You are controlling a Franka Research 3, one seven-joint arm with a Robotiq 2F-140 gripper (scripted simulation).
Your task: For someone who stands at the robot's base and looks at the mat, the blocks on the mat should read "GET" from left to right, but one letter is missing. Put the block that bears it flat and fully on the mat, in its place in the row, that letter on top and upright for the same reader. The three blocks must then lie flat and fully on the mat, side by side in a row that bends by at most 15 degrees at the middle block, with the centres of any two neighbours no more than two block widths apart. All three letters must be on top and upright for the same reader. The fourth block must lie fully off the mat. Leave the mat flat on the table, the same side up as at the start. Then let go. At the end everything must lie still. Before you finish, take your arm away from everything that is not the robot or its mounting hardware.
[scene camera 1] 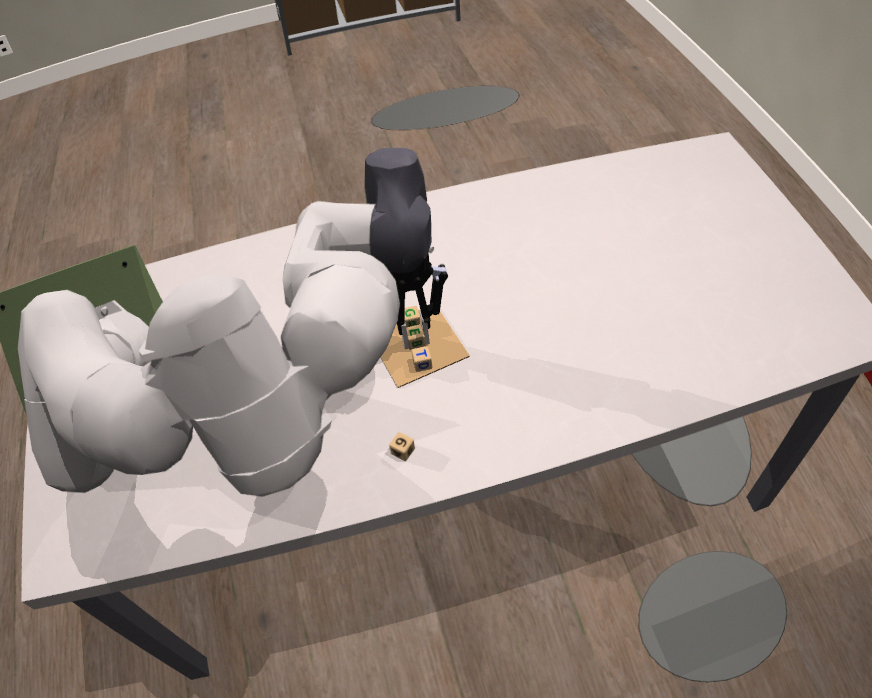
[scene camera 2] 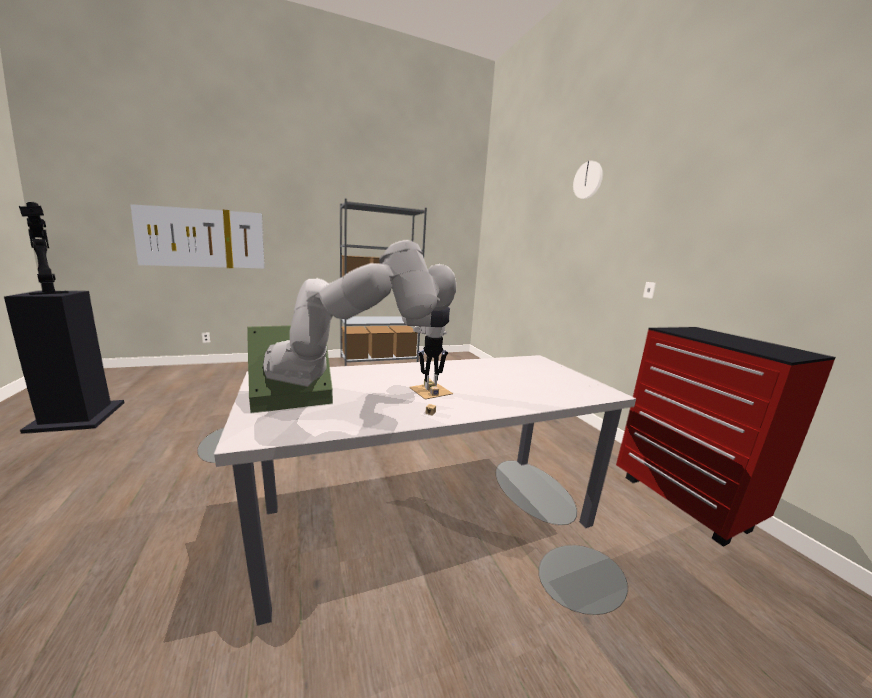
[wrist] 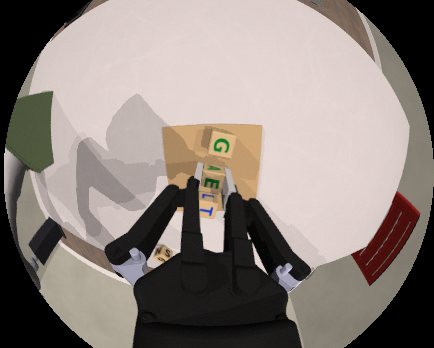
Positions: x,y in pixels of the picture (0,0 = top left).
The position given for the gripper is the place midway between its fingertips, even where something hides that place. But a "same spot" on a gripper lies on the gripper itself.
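The gripper's visible in scene camera 1, you can see it in scene camera 2 [430,388] too, and it's there in the wrist view as well. On the gripper, [scene camera 1: 440,275] and [wrist: 292,288] are one and the same spot.
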